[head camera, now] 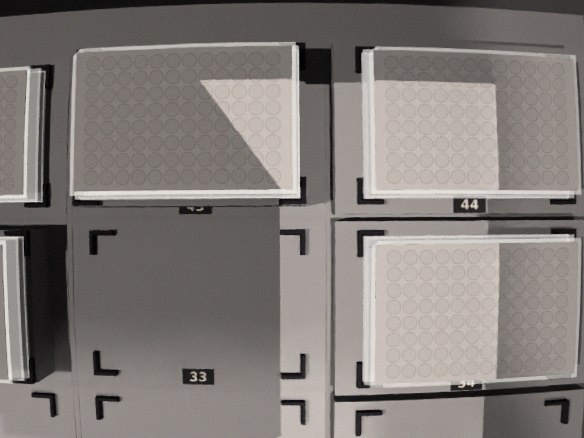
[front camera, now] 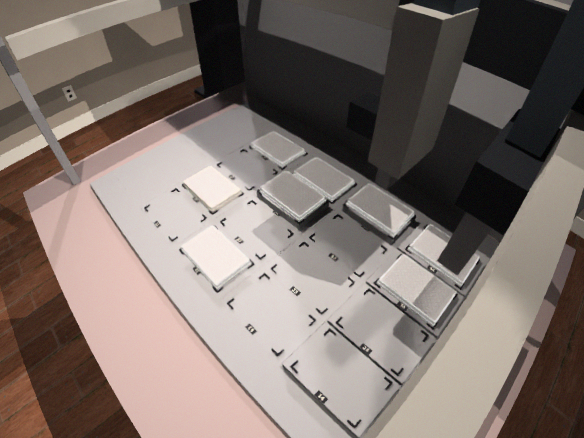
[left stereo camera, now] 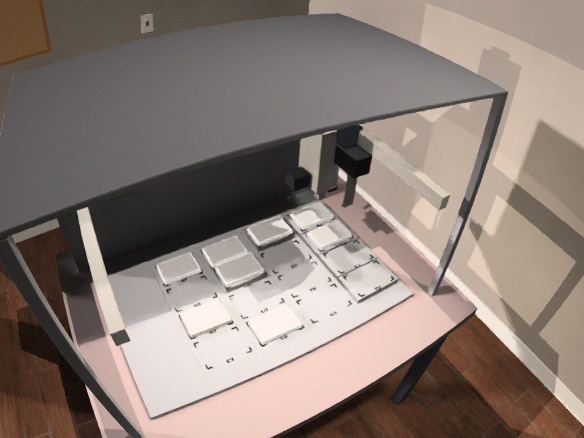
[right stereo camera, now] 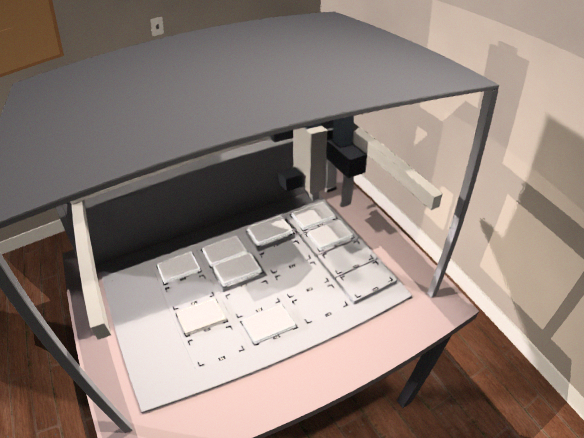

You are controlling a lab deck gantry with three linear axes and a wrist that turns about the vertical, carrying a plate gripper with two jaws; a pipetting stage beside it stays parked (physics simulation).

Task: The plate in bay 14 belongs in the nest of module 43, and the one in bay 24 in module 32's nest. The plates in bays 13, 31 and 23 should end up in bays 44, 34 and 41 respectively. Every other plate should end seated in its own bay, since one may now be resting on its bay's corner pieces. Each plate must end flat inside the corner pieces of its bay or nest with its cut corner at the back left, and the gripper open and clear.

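Frame: origin at the robot's base, x ahead, y right, z down, level; millimetres.
Seen in the pictures: gripper, between the fingertips: [front camera: 460, 249] [left stereo camera: 339, 197] [right stereo camera: 338, 197]; robot's base, origin of its link: [front camera: 145, 208] [left stereo camera: 208, 368] [right stereo camera: 200, 365].
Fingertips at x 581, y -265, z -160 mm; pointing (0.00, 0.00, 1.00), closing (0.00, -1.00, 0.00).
Note:
Offsets run from my fingertips to a thing's top centre. "spot": to the spot under its first point.
My gripper [left stereo camera: 340, 196] [right stereo camera: 338, 197] is high at the back right, its two jaws apart with no plate between them. In the front view a finger covers part of the plate in bay 44 @(spot: dx -62, dy -96, dz +131 mm) [front camera: 429, 241] [head camera: 435, 125]. A plate @(dx -25, dy +8, dz +131 mm) [front camera: 415, 285] [head camera: 435, 310] lies in bay 34. One plate @(dx -189, dy -99, dz +127 mm) [front camera: 372, 205] [head camera: 165, 125] sits in module 43's nest, its cut corner at the back left, and another @(dx -352, dy +8, dz +127 mm) [front camera: 292, 195] in module 32's. A plate @(dx -517, dy -99, dz +146 mm) [front camera: 277, 148] lies in bay 41. Bays 14 @(spot: dx -20, dy +217, dz +145 mm) [front camera: 345, 375], 24, 13, 23 and 31 hold no plate. Exact seating is hard to judge.
Other plates lie in bay 42 @(spot: dx -345, dy -96, dz +146 mm) [front camera: 325, 177], bay 21 @(spot: dx -508, dy +117, dz +145 mm) [front camera: 212, 187] and bay 12 @(spot: dx -346, dy +224, dz +146 mm) [front camera: 215, 255]. The parked pipetting stage [front camera: 420, 90] [right stereo camera: 315, 160] hangs left of the gripper. Modules 43 and 32 stand higher than the deck around them.

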